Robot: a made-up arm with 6 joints. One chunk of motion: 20 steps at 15 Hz.
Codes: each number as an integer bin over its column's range. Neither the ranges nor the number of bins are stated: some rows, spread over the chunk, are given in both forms.
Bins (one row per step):
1: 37 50 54 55 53 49
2: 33 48 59 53 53 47
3: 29 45 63 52 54 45
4: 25 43 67 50 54 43
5: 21 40 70 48 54 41
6: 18 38 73 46 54 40
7: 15 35 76 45 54 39
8: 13 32 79 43 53 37
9: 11 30 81 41 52 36
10: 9 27 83 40 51 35
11: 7 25 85 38 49 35
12: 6 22 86 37 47 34
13: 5 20 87 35 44 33
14: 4 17 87 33 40 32
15: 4 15 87 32 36 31
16: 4 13 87 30 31 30
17: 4 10 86 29 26 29
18: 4 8 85 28 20 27
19: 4 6 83 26 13 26
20: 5 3 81 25 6 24
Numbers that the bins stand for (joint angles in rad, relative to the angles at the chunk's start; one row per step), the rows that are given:
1: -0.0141 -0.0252 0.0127 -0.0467 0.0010 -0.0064
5: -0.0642 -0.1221 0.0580 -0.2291 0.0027 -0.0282
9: -0.0956 -0.2191 0.0891 -0.4115 -0.0007 -0.0418
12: -0.1112 -0.2967 0.1032 -0.5158 -0.0093 -0.0473
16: -0.1175 -0.3839 0.1061 -0.6982 -0.0368 -0.0582
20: -0.1143 -0.4809 0.0891 -0.8285 -0.0797 -0.0745
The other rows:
2: -0.0267 -0.0445 0.0269 -0.0988 0.0010 -0.0118
3: -0.0392 -0.0736 0.0382 -0.1248 0.0027 -0.0173
4: -0.0517 -0.0930 0.0495 -0.1770 0.0027 -0.0227
6: -0.0736 -0.1415 0.0665 -0.2812 0.0027 -0.0309
7: -0.0830 -0.1706 0.0749 -0.3073 0.0027 -0.0336
8: -0.0893 -0.1997 0.0834 -0.3594 0.0010 -0.0391
10: -0.1018 -0.2482 0.0947 -0.4376 -0.0024 -0.0445
11: -0.1081 -0.2676 0.1004 -0.4897 -0.0059 -0.0445
13: -0.1143 -0.3161 0.1061 -0.5679 -0.0144 -0.0500
14: -0.1175 -0.3452 0.1061 -0.6200 -0.0213 -0.0527
15: -0.1175 -0.3645 0.1061 -0.6461 -0.0282 -0.0555
17: -0.1175 -0.4130 0.1032 -0.7242 -0.0454 -0.0609
18: -0.1175 -0.4324 0.1004 -0.7503 -0.0557 -0.0664
19: -0.1175 -0.4518 0.0947 -0.8024 -0.0677 -0.0691

